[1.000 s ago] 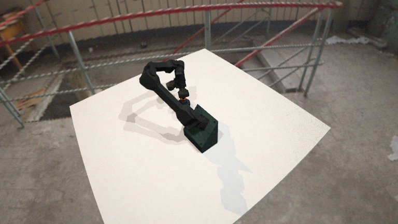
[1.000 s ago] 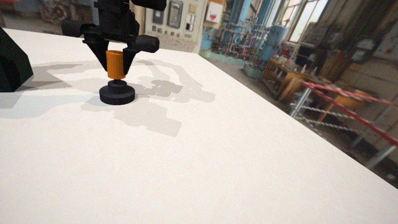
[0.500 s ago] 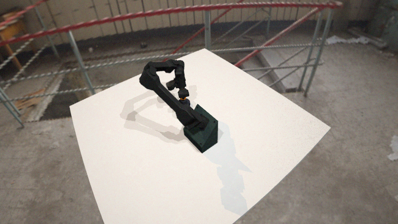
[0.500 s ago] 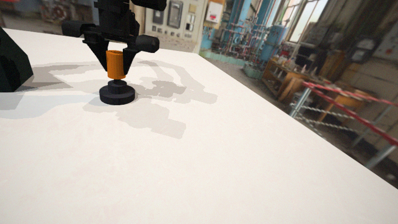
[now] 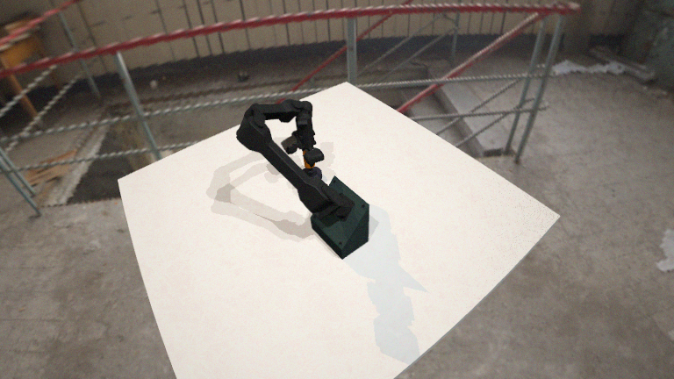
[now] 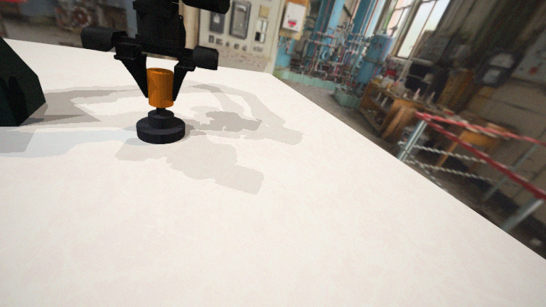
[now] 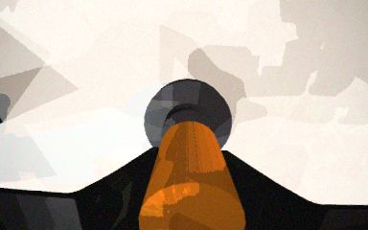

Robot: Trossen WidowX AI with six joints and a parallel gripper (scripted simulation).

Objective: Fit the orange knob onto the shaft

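Now: gripper tip 20 mm below the orange knob. From my gripper tip the other things lie so: dark round pedestal 40 mm below.
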